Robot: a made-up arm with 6 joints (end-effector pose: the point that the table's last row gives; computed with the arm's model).
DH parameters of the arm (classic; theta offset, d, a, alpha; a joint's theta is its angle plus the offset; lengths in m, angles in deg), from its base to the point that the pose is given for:
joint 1: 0 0.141 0 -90
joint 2: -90 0 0.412 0
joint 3: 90 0.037 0 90
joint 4: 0 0.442 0 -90
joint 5: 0 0 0 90
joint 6: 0 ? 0 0
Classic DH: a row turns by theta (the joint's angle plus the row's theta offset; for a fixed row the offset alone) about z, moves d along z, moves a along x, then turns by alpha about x.
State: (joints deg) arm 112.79 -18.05 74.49 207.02 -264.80 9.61
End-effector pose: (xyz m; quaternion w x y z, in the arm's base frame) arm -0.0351 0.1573 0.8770 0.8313 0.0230 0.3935 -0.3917
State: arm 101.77 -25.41 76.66 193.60 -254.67 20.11
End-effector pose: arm -0.0148 0.0510 0.8718 0.7848 0.2658 0.3829 -0.4086
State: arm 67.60 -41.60 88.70 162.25 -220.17 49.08
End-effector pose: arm -0.0955 -0.0597 0.7398 0.5852 0.7305 -0.0369 -0.3499
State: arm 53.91 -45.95 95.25 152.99 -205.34 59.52
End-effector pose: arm -0.1095 -0.0395 0.6721 0.5194 0.7612 -0.2660 -0.2830
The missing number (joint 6, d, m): 0.145
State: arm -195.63 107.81 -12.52 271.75 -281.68 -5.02
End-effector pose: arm -0.8011 0.3331 -0.0328 0.6846 -0.7231 -0.0360 -0.0841
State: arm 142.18 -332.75 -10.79 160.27 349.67 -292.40
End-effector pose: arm -0.3157 0.2094 1.0610 0.9702 -0.1760 -0.1456 0.0809
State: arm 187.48 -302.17 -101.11 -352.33 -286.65 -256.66
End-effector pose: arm -0.1092 -0.0704 0.8068 0.8132 0.2157 -0.1540 -0.5181
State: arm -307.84 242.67 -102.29 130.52 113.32 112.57
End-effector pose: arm -0.1424 0.0421 -0.2892 0.9085 -0.3521 -0.1825 0.1314
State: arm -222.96 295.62 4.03 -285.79 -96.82 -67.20
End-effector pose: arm 0.6254 -0.4436 0.4952 0.1986 -0.7247 -0.3487 -0.5602
